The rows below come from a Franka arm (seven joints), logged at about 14 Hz.
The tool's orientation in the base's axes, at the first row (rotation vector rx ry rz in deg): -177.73 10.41 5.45
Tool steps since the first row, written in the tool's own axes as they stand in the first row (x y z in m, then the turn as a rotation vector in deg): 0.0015 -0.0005 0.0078 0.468 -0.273 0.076; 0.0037 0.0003 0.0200 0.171 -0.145 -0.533; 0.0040 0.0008 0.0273 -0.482 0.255 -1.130; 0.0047 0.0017 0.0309 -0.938 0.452 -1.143; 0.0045 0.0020 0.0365 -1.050 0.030 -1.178
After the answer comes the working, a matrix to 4 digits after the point.
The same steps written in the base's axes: 0.0011 0.0006 -0.0079 0.492 0.220 -0.097; 0.0024 0.0000 -0.0202 0.218 0.105 0.525; 0.0023 -0.0003 -0.0275 -0.441 -0.238 1.150; 0.0026 -0.0011 -0.0312 -0.915 -0.382 1.186; 0.0021 -0.0012 -0.0368 -0.975 0.049 1.240
The tool's axes in the first row as the columns of a matrix, in the base's axes (rounded; the answer above uses it unrounded):
0.9913 -0.1176 -0.0591
-0.1156 -0.9926 0.0363
-0.0630 -0.0292 -0.9976

